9 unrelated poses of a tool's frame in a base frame.
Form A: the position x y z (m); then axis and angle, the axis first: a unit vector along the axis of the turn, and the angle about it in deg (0 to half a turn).
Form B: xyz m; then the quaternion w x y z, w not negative. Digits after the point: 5 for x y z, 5 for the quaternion.
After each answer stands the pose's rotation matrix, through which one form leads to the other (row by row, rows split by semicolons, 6 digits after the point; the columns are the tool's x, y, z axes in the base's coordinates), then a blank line. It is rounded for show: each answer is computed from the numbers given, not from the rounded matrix.
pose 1, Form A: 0.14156 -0.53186 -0.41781 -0.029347 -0.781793 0.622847 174.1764
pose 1, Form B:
0.14156 -0.53186 -0.41781 0.05080 -0.02931 -0.78078 0.62204
-0.993121 -0.017430 -0.115789; 0.108966 0.224407 -0.968384; 0.042862 -0.974340 -0.220964

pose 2, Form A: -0.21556 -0.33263 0.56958 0.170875 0.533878 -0.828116 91.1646
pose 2, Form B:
-0.21556 -0.33263 0.56958 0.69988 0.12205 0.38133 -0.59149
0.009467 0.921025 0.389387; -0.734864 0.270494 -0.621938; -0.678148 -0.280259 0.679390

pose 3, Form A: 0.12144 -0.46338 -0.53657 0.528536 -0.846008 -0.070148 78.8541
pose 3, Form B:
0.12144 -0.46338 -0.53657 0.77243 0.33567 -0.53730 -0.04455
0.418658 -0.291884 -0.859959; -0.429533 0.770681 -0.470693; 0.800142 0.566440 0.197278

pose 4, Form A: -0.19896 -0.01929 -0.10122 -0.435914 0.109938 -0.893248 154.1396
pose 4, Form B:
-0.19896 -0.01929 -0.10122 0.22376 -0.42486 0.10715 -0.87060
-0.538846 0.298569 0.787719; -0.480665 -0.876897 0.003567; 0.691814 -0.376707 0.616024

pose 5, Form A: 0.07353 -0.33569 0.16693 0.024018 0.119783 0.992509 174.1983
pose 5, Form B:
0.07353 -0.33569 0.16693 0.05061 0.02399 0.11963 0.99124
-0.993727 -0.094589 0.059662; 0.106068 -0.966255 0.234735; 0.035446 0.239591 0.970227

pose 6, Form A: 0.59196 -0.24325 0.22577 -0.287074 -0.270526 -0.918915 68.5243
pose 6, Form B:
0.59196 -0.24325 0.22577 0.82647 -0.16162 -0.15230 -0.51733
0.418347 0.904346 -0.084525; -0.805888 0.412498 0.424723; 0.418963 -0.109563 0.901369

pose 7, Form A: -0.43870 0.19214 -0.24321 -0.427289 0.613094 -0.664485 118.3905
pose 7, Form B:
-0.43870 0.19214 -0.24321 0.51211 -0.36701 0.52660 -0.57074
-0.206092 0.198037 0.958284; -0.971094 0.079130 -0.225200; -0.120427 -0.976995 0.176005

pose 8, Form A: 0.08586 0.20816 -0.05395 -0.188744 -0.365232 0.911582 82.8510
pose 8, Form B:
0.08586 0.20816 -0.05395 0.74982 -0.12488 -0.24165 0.60314
0.155641 -0.844139 -0.513036; 0.964851 0.241243 -0.104228; 0.211749 -0.478781 0.852016

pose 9, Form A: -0.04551 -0.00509 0.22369 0.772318 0.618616 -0.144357 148.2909
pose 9, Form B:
-0.04551 -0.00509 0.22369 0.27320 0.74294 0.59508 -0.13887
0.253186 0.960094 0.118812; 0.808344 -0.142480 -0.571208; -0.531486 0.240663 -0.812160

